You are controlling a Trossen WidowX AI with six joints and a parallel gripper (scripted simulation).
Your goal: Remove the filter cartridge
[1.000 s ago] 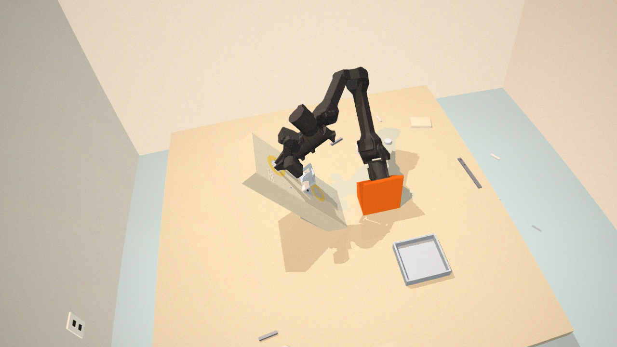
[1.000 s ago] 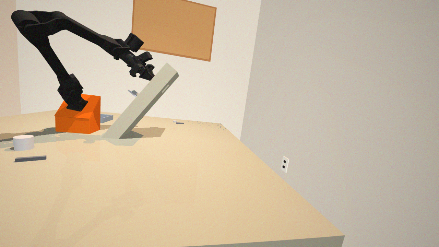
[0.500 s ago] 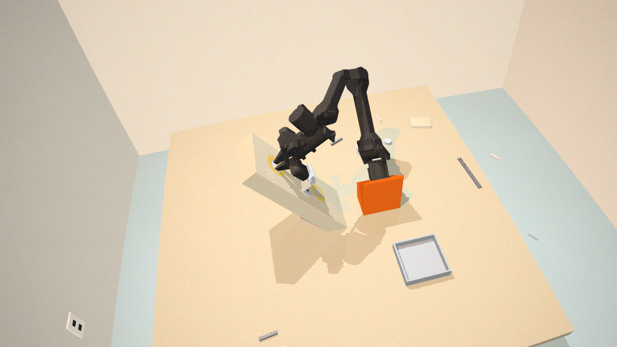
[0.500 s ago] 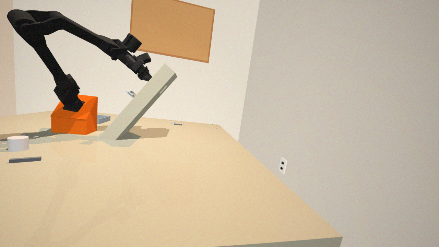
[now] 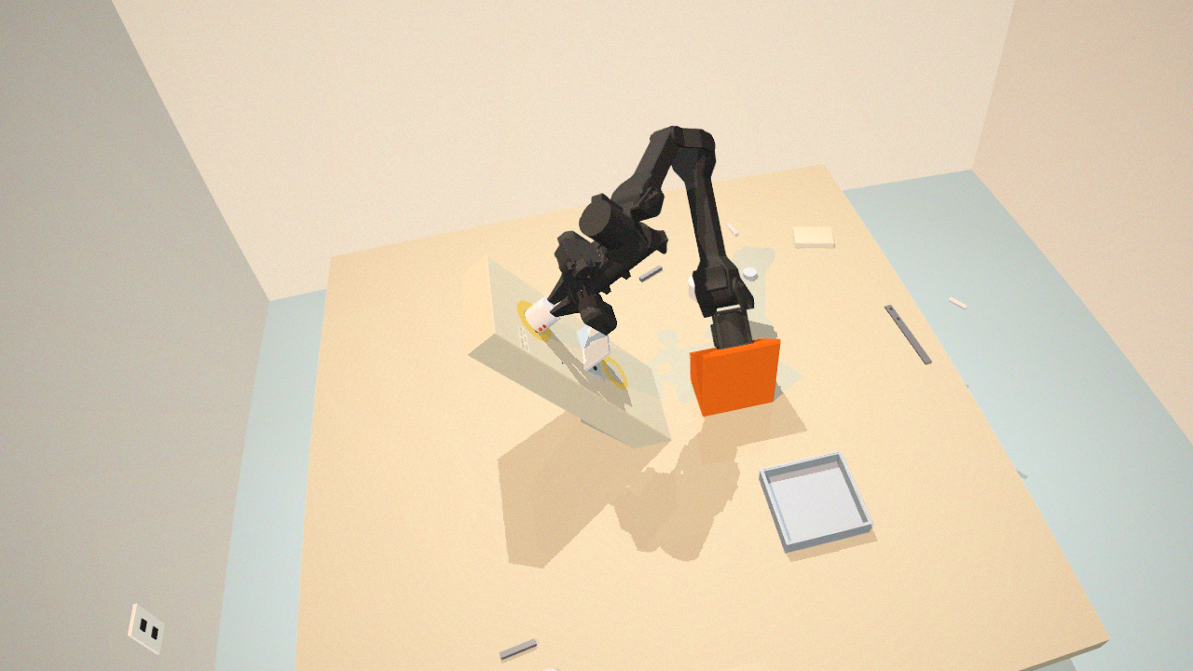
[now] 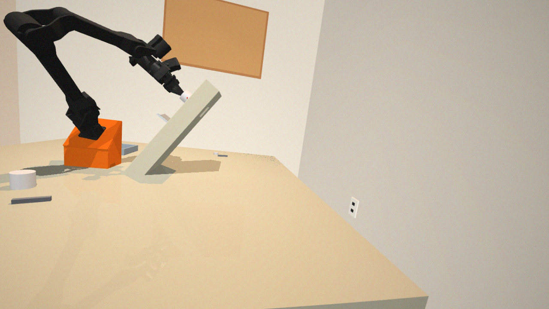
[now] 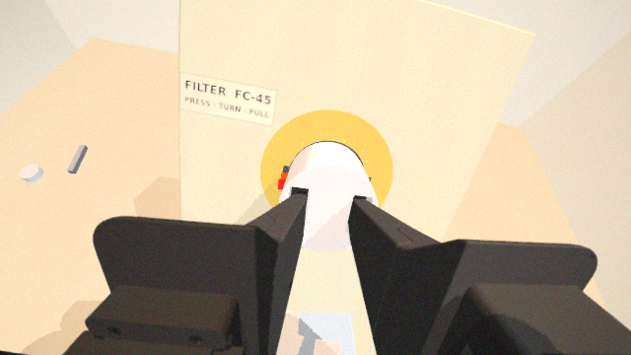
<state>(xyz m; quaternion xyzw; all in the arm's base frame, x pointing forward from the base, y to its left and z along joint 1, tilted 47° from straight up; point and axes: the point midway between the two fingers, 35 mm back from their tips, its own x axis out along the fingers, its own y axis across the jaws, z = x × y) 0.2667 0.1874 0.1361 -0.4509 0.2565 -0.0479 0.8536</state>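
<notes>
The grey tray lies 410 mm behind my gripper tip, 300 mm below it and 240 mm to the left of it. The rest, counted from my gripper tip: flat block 590 mm behind, 430 mm to the right, 300 mm below; white round filter cartridge 10 mm below, 10 mm ahead.
</notes>
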